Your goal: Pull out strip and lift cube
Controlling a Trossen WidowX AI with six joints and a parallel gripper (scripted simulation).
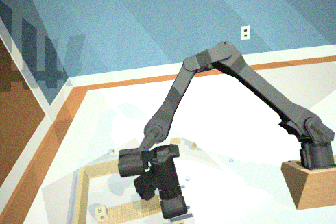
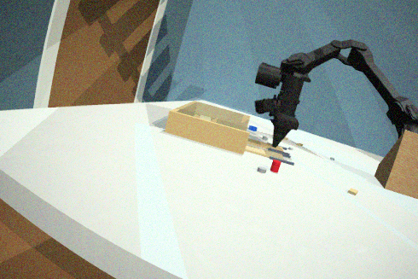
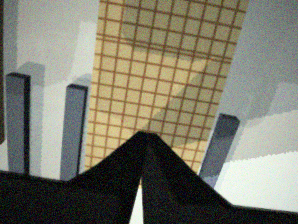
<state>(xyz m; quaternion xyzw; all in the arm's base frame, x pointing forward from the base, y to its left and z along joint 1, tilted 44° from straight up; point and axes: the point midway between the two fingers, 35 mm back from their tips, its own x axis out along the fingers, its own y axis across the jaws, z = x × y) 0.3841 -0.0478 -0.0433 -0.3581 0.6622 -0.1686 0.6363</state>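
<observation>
Right now my gripper tip is 9 cm short of the gridded strip and 2 cm to the right of it. Also, from my gripper tip: red cylinder (4 cm behind, 23 cm to the left, 1 cm above); then labelled cube (20 cm ahead, 5 cm to the left, 2 cm above); then blue disc (11 cm ahead, 20 cm to the right).
</observation>
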